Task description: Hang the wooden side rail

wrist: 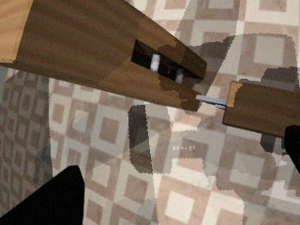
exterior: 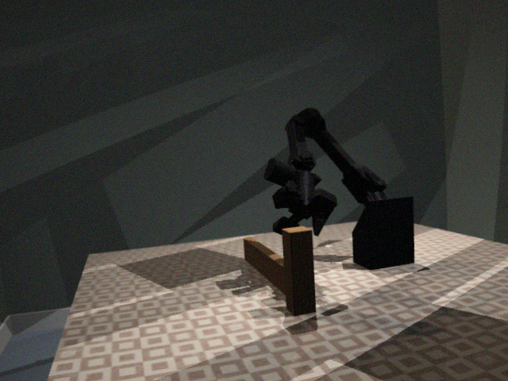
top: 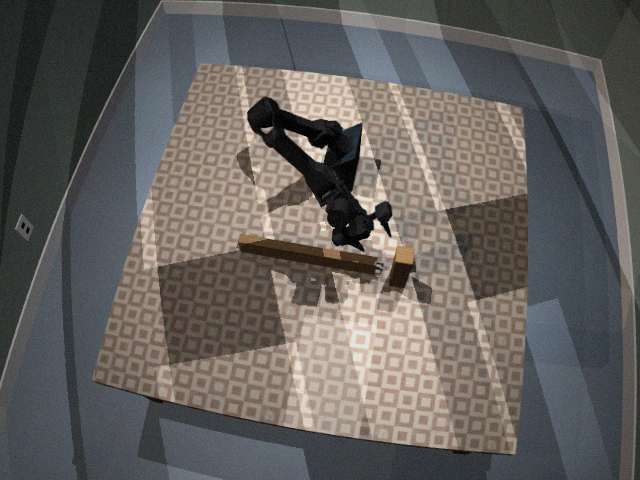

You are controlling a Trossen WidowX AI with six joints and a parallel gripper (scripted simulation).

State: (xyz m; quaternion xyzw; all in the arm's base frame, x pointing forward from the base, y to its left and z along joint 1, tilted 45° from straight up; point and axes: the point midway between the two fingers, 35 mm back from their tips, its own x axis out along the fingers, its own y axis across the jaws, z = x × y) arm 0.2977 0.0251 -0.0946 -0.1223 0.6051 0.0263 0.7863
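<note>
My gripper tip is now 6 cm short of the headboard post, 7 cm to the right of it and 4 cm above it.
</note>
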